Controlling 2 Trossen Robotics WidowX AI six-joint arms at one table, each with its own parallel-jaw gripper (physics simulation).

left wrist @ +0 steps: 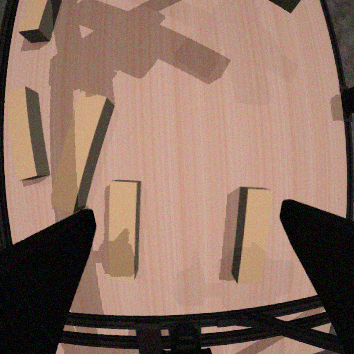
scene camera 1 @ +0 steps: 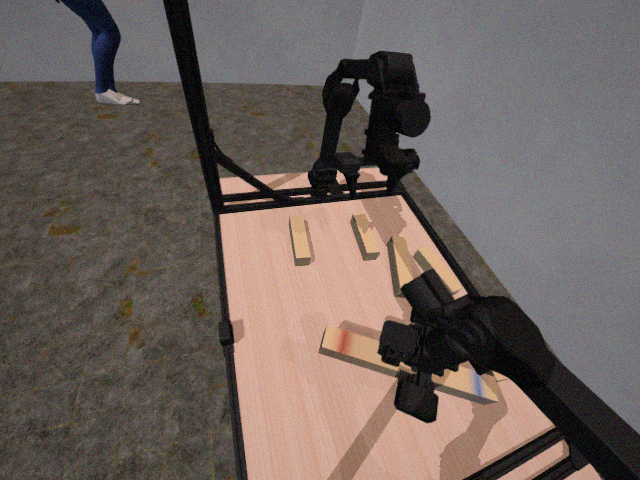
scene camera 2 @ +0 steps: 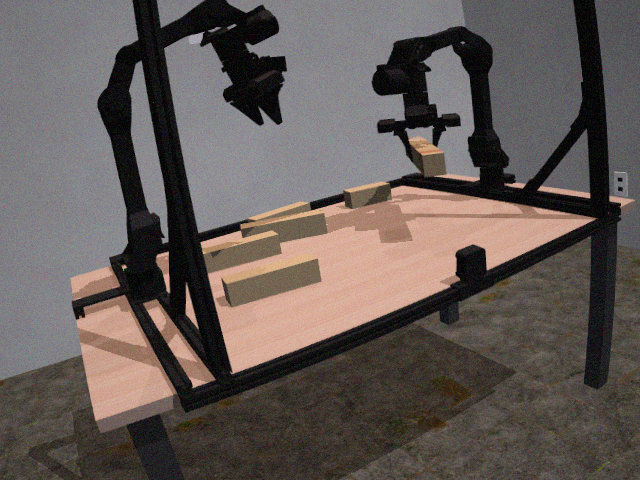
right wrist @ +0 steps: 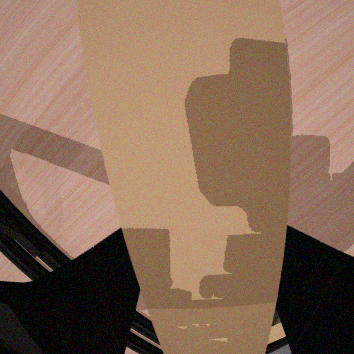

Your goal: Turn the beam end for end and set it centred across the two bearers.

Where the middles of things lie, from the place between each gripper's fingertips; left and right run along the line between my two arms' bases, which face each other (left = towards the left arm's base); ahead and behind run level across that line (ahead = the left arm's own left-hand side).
My right gripper is now 2 cm below the beam (scene camera 1: pixel 337 343).
Right now the beam is 30 mm behind my left hand, 340 mm to the right of it and 120 mm below it.
